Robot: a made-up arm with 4 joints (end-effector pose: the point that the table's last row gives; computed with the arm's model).
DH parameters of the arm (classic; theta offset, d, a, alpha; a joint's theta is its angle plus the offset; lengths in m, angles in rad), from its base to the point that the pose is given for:
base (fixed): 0 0 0 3.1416
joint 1: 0 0.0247 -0.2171 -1.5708
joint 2: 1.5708 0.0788 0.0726 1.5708
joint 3: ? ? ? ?
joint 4: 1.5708 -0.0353 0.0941 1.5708
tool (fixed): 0 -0.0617 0 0
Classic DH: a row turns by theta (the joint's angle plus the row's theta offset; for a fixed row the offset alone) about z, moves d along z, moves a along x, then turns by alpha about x.
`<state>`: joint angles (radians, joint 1 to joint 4).
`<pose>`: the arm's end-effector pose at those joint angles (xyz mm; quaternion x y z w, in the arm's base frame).
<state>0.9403 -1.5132 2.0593 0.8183</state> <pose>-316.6 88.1 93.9 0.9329 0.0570 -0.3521 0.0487</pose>
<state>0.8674 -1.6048 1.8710 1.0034</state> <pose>-310.3 25.8 117.0 0.9382 0.1964 -0.2820 0.0417</pose>
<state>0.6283 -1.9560 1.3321 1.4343</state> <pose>-207.7 -160.5 120.4 -0.8089 -0.5575 0.1214 0.1420</pose>
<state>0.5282 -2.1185 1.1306 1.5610</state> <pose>-139.5 -212.1 86.4 -0.7096 -0.6514 0.0837 0.2551</pose>
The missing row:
joint 3: 0 -0.14 0.2712 1.5708
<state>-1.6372 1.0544 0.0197 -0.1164</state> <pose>150.8 -482.1 85.6 0.4094 -0.3711 0.6116 0.5662</pose>
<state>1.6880 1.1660 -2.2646 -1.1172</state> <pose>210.7 108.7 -108.0 -0.8899 0.4199 -0.1467 0.1009</pose>
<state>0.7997 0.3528 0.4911 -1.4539</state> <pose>-484.7 99.2 300.2 -0.1057 -0.7824 -0.3509 0.5036</pose>
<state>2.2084 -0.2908 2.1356 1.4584</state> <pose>82.3 454.0 -16.6 0.6592 -0.4865 -0.0589 0.5704</pose>
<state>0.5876 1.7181 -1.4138 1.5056</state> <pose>-219.5 250.5 -237.8 0.0022 -0.0849 -0.8401 0.5358</pose>
